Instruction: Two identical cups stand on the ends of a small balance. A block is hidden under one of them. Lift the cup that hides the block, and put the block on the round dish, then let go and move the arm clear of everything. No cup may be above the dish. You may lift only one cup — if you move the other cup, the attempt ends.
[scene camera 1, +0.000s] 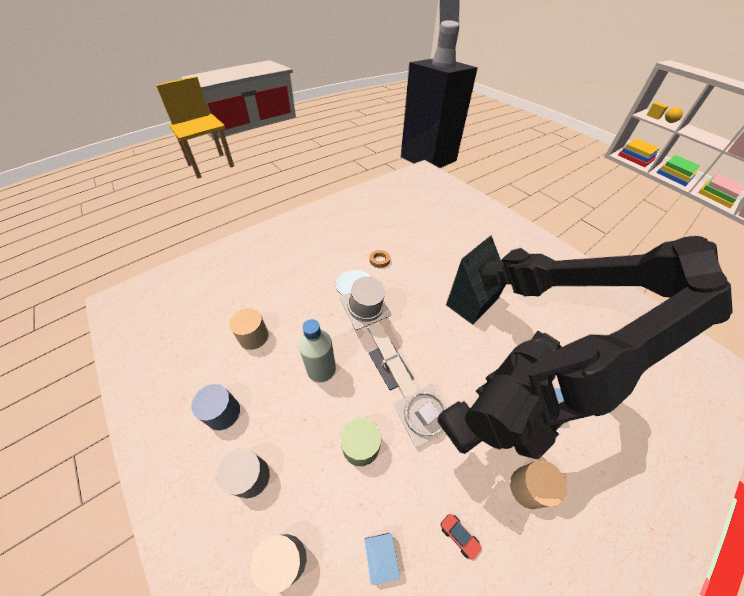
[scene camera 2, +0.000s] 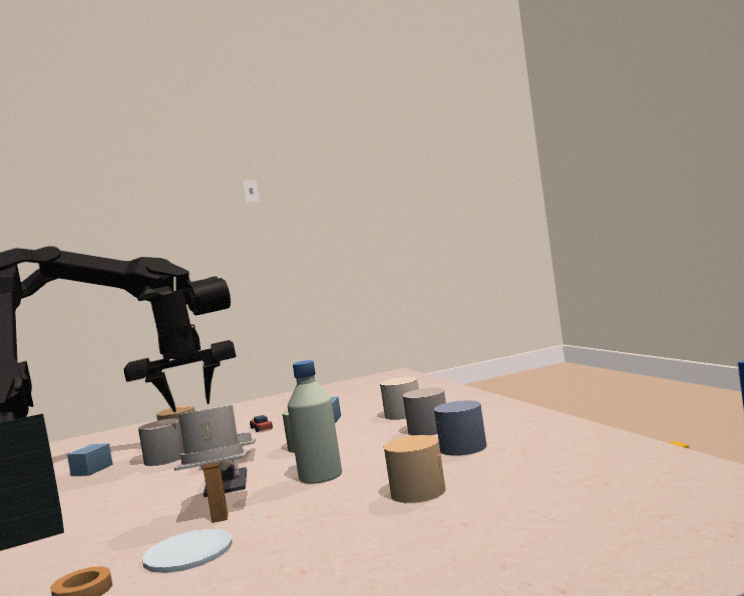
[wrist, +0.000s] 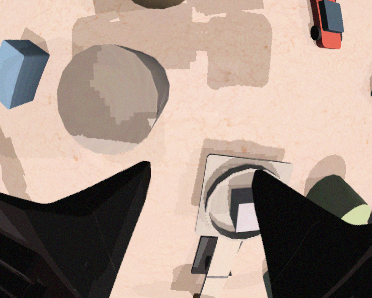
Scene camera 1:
my gripper
balance
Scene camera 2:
my gripper
balance
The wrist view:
my gripper
pale block
